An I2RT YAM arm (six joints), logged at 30 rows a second.
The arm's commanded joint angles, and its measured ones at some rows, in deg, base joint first. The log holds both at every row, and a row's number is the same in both.
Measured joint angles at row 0:
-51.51, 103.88, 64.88, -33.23, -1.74, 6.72
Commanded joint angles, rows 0 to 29:
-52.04, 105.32, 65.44, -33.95, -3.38, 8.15
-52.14, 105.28, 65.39, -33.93, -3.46, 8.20
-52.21, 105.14, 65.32, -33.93, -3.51, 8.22
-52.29, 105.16, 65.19, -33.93, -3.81, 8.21
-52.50, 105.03, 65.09, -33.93, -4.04, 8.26
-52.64, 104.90, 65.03, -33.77, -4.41, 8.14
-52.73, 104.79, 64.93, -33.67, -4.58, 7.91
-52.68, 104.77, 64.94, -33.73, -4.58, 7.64
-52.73, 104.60, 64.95, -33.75, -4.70, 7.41
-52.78, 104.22, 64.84, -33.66, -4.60, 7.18
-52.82, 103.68, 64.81, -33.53, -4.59, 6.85
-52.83, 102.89, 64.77, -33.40, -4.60, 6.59
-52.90, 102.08, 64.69, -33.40, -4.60, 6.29
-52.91, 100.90, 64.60, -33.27, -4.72, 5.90
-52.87, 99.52, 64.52, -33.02, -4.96, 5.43
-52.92, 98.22, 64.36, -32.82, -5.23, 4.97
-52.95, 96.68, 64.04, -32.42, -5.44, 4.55
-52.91, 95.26, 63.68, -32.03, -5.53, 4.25
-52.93, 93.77, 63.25, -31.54, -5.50, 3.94
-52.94, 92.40, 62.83, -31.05, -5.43, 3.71
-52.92, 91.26, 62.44, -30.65, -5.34, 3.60
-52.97, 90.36, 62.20, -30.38, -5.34, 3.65
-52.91, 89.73, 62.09, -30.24, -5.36, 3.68
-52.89, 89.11, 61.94, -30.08, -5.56, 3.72
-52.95, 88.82, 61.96, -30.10, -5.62, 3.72
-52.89, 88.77, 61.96, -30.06, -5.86, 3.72
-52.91, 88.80, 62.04, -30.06, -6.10, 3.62
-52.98, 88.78, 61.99, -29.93, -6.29, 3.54
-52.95, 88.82, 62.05, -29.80, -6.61, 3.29
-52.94, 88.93, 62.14, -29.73, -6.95, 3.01
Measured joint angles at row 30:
-52.69, 88.71, 62.67, -30.28, -5.52, 4.34
